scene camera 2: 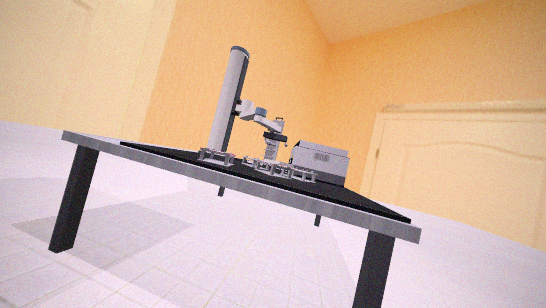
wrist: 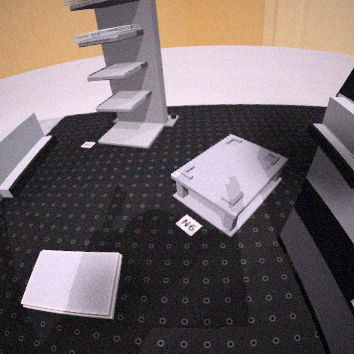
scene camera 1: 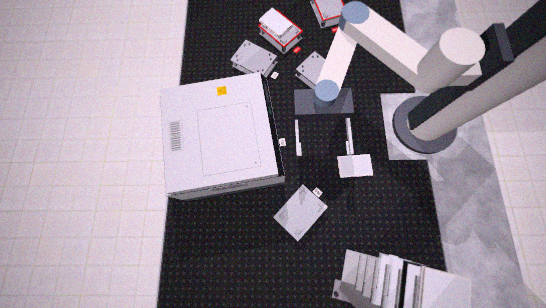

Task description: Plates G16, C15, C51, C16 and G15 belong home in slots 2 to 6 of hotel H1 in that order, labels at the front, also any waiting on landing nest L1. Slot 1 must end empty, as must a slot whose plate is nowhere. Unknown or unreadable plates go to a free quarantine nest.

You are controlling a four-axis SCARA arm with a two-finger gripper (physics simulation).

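Seen in the pictures: gripper, fingertip midpoint: (scene camera 2: 277, 143) (wrist: 176, 114) (scene camera 1: 324, 155); arm's base, origin of the base link: (scene camera 1: 422, 125).
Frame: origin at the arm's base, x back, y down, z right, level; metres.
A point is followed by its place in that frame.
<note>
My gripper (scene camera 1: 324, 150) @(x -0.455, y -0.230, z -0.184 m) is open and empty above the mat, its fingers wide apart. A white plate (scene camera 1: 355, 166) @(x -0.301, y -0.027, z -0.178 m) (wrist: 72, 282) @(x -0.308, y -0.027, z -0.168 m) lies flat on the mat beside and below one finger; no label is readable on it. Hotel H1 (scene camera 1: 337, 290) @(x -0.402, y -0.018, z -0.617 m) (wrist: 152, 60) @(x -0.377, y -0.183, z -0.589 m) stands beyond. In the wrist view its base and two lowest shelves are bare. A plate (wrist: 107, 36) @(x -0.326, y -0.255, z -0.469 m) with a label too blurred to read surely lies on the shelf above. More plates show higher up. A red-rimmed nest (scene camera 1: 296, 46) holds a white plate (scene camera 1: 275, 21) @(x -0.607, y -0.080, z 0.470 m). A second red-rimmed nest (scene camera 1: 327, 6) @(x -0.370, y -0.063, z 0.559 m) shows partly.
Nest N6 (scene camera 1: 300, 212) @(x -0.524, y -0.062, z -0.352 m) (wrist: 230, 172) @(x -0.518, y -0.063, z -0.334 m) stands between the device and the hotel, with no plate. A big white device (scene camera 1: 225, 135) @(x -0.764, y -0.263, z -0.125 m) (scene camera 2: 320, 160) @(x -0.820, y -0.155, z 0.071 m) stands left of the gripper. Two grey nests (scene camera 1: 253, 57) @(x -0.704, y -0.062, z 0.302 m) (scene camera 1: 309, 65) @(x -0.465, y -0.062, z 0.255 m) stand behind; the arm partly covers one. The arm's column base (scene camera 1: 425, 142) @(x -0.013, y -0.020, z -0.082 m) is right.
</note>
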